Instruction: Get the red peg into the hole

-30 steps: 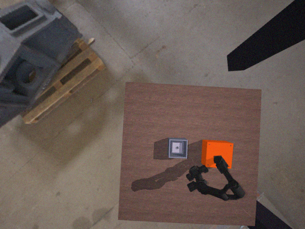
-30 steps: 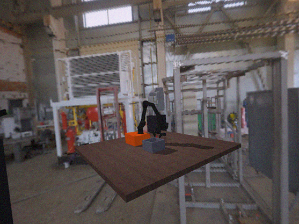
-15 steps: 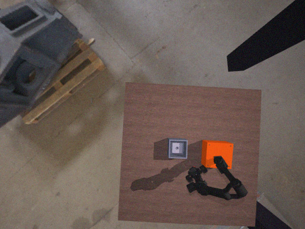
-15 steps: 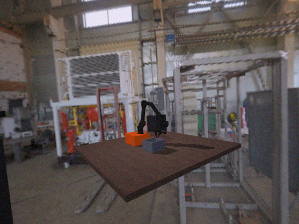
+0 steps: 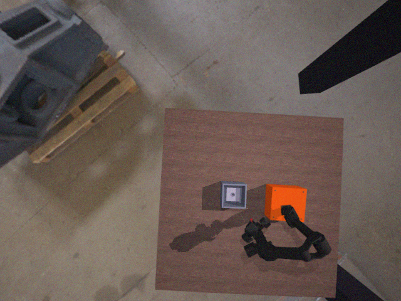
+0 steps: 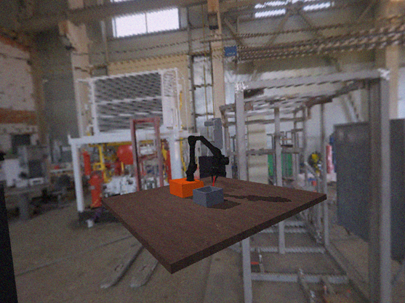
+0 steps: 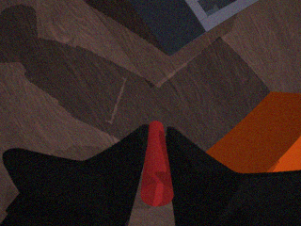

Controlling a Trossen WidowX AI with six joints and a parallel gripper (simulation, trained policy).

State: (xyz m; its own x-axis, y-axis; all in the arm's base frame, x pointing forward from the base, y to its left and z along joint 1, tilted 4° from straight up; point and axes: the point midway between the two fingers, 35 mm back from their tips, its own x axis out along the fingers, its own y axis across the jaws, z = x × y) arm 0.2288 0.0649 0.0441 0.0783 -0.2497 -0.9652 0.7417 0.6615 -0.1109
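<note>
The grey box lies 10 cm ahead of my gripper tip, 17 cm to the right of it and 8 cm below it. Round my gripper tip: red peg: 1 cm behind, 1 cm to the left, 1 cm above.
</note>
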